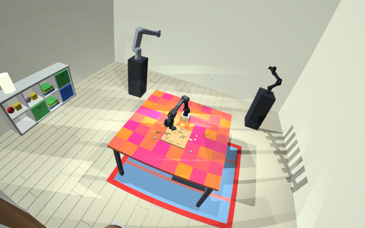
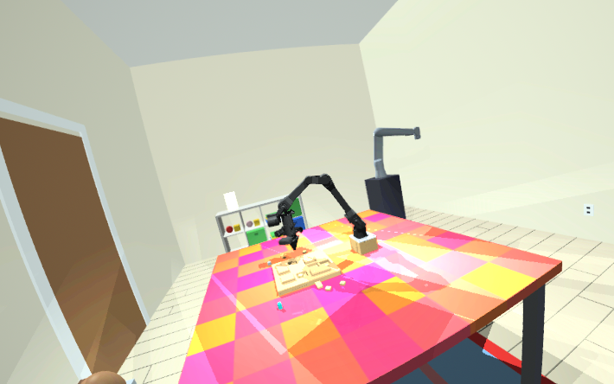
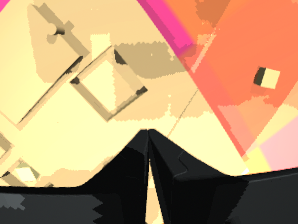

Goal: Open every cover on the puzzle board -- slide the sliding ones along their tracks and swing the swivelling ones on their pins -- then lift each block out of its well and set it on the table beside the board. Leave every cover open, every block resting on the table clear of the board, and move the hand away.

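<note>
My gripper tip is 10 mm short of the tan wooden puzzle board, 110 mm to the right of it and 60 mm above it. Round my gripper tip: cyan block: 170 mm ahead, 320 mm to the left, 70 mm below.
</note>
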